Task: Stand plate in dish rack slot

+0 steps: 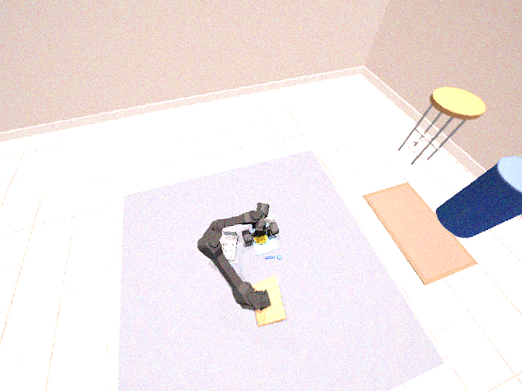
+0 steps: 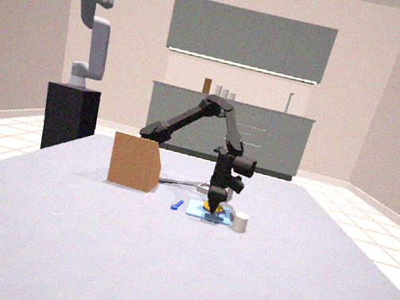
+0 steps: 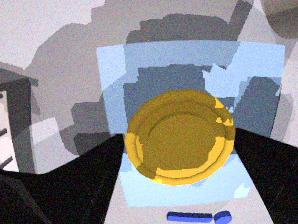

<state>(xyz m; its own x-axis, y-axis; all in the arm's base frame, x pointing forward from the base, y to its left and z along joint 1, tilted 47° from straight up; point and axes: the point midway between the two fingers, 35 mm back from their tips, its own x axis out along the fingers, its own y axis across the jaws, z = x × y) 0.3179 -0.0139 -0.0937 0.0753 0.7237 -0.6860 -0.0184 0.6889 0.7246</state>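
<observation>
My gripper tip is now 20 mm to the left of the white-blue board, 10 mm past it and 10 mm above it. The rest, counted from my gripper tip: cream cup (90 mm to the right, 90 mm ahead, 20 mm above); blue spoon (120 mm behind, 40 mm to the right); yellow plate (10 mm above).
</observation>
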